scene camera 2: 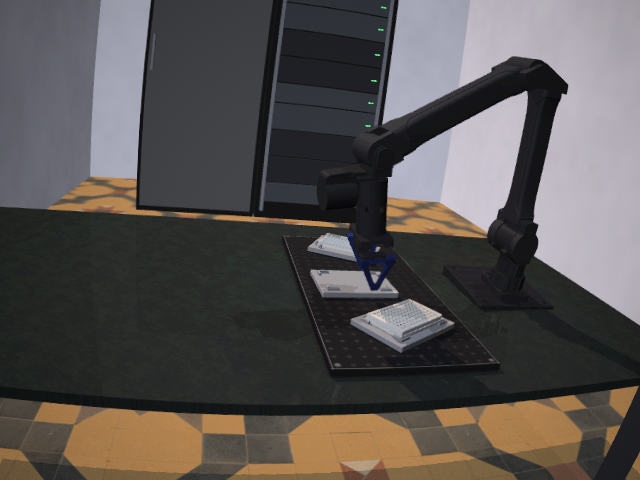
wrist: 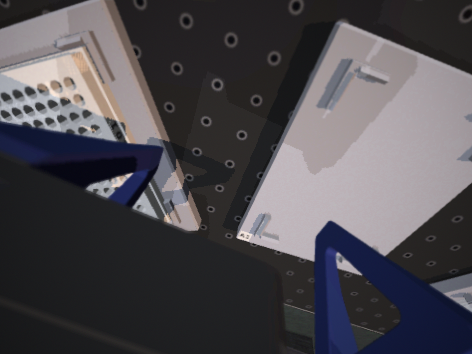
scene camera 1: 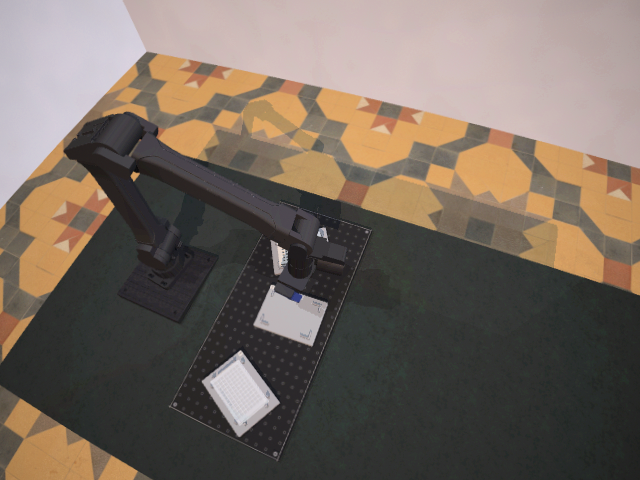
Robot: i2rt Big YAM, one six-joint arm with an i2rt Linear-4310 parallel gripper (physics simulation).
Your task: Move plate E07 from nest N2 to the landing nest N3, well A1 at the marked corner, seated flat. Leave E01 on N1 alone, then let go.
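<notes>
My gripper (scene camera 1: 297,287) (scene camera 2: 369,272) (wrist: 244,195) is open and empty, above the board between the far nest and the bare middle nest. A plate with round wells (scene camera 1: 282,257) (scene camera 2: 330,240) (wrist: 37,107) sits in the far nest (scene camera 2: 319,251) (wrist: 95,20), partly hidden by the arm or a blue finger. The middle nest (scene camera 1: 289,321) (scene camera 2: 347,281) (wrist: 300,210) holds no plate; its small corner label (wrist: 244,235) shows in the wrist view. A white plate (scene camera 1: 240,390) (scene camera 2: 405,316) sits in the near nest (scene camera 1: 272,401) (scene camera 2: 361,322). I cannot read plate or nest names.
The nests stand on a black perforated board (scene camera 1: 199,377) (scene camera 2: 341,356) on the dark green table (scene camera 1: 439,361) (scene camera 2: 155,310). The arm's base (scene camera 1: 178,302) (scene camera 2: 532,302) stands beside the board. A dark cabinet (scene camera 2: 206,103) stands behind the table.
</notes>
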